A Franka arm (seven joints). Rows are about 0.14 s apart.
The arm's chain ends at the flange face. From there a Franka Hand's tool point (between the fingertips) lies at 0.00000 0.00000 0.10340 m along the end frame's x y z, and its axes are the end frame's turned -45 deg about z.
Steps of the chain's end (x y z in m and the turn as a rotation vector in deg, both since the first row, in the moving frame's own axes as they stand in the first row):
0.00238, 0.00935, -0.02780, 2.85, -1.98, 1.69
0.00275, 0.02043, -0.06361, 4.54, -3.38, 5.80
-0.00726, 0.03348, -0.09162, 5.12, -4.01, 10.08
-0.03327, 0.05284, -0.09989, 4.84, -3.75, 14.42
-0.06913, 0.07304, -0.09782, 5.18, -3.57, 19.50
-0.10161, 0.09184, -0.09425, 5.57, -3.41, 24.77
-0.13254, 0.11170, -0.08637, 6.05, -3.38, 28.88
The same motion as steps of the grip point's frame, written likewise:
-0.00373, 0.00215, -0.02799, 3.42, 0.62, 1.69
-0.01052, 0.00639, -0.06411, 5.60, 0.82, 5.80
-0.02638, 0.00710, -0.09228, 6.46, 0.78, 10.08
-0.05814, 0.00319, -0.10048, 6.07, 0.77, 14.42
-0.09664, -0.00782, -0.09844, 6.19, 1.14, 19.50
-0.13169, -0.01740, -0.09491, 6.35, 1.53, 24.77
-0.16648, -0.02540, -0.08711, 6.67, 1.89, 28.88

